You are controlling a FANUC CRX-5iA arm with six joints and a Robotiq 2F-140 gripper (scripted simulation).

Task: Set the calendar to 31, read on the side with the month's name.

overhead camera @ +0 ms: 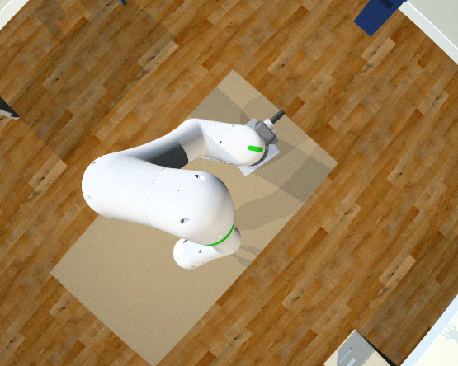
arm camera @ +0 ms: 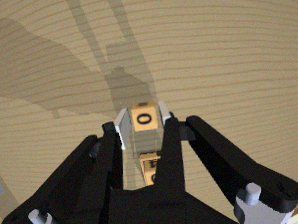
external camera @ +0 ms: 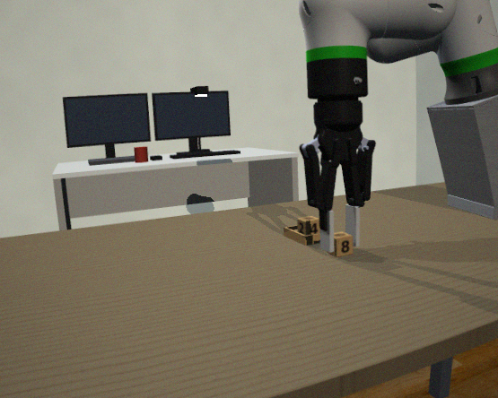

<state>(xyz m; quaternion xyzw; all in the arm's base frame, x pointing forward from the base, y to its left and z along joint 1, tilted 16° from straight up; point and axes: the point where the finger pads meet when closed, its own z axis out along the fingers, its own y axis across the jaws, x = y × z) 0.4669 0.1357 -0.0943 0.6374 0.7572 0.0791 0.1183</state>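
The wooden number cube lies 30 mm below my hand. From my hand the other things lie so: small wooden tray 110 mm to the right, 30 mm below, 20 mm ahead.
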